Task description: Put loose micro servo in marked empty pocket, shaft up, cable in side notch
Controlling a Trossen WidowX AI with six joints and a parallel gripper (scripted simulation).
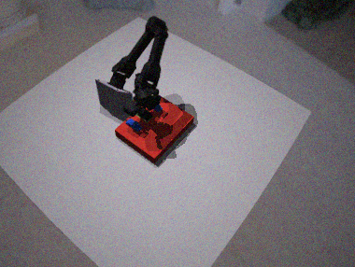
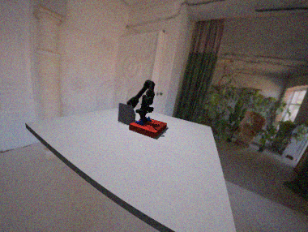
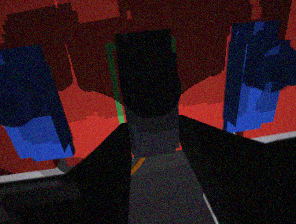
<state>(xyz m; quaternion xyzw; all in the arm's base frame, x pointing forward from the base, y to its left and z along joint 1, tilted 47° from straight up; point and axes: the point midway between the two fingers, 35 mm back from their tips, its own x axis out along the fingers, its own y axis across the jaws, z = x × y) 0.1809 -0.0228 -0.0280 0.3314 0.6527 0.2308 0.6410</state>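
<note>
My gripper tip is 120 mm short of the red deck, 20 mm to the left of it and 40 mm above it.
</note>
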